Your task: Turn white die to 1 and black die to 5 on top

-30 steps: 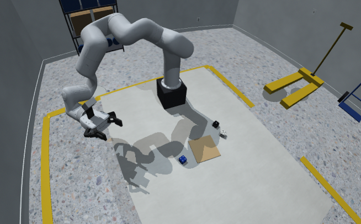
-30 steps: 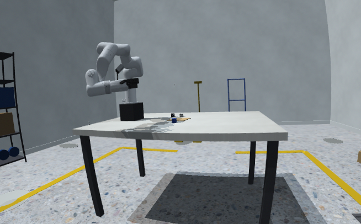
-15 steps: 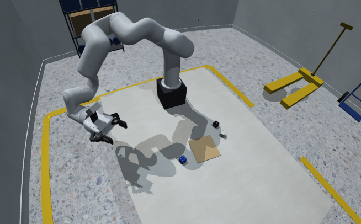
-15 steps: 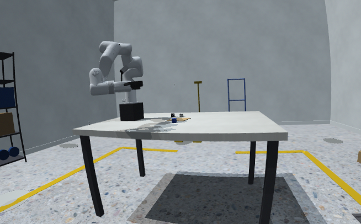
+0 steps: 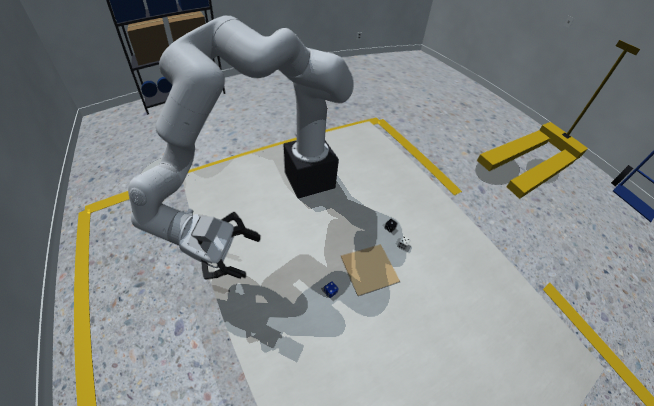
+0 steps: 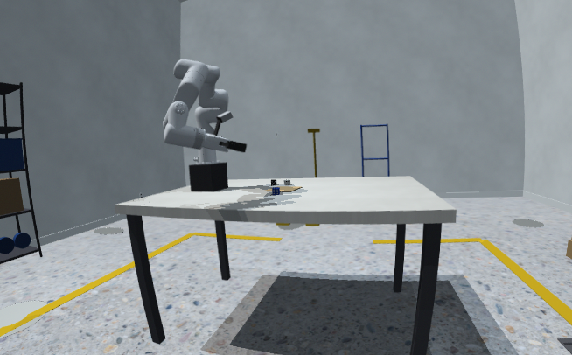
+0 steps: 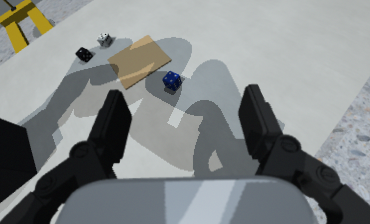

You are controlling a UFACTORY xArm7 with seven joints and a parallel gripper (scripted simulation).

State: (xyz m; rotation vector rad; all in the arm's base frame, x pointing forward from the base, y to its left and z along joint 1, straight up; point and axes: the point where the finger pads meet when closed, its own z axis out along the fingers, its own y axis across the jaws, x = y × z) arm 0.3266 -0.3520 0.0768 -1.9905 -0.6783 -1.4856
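Right now the blue die is 9 cm ahead of my hand, 17 cm to the left of it and 20 cm below it. The rest, counted from my hand: black die: 1 cm ahead, 47 cm to the left, 20 cm below; white die: 8 cm ahead, 47 cm to the left, 20 cm below; tan mat: 9 cm ahead, 32 cm to the left, 22 cm below.
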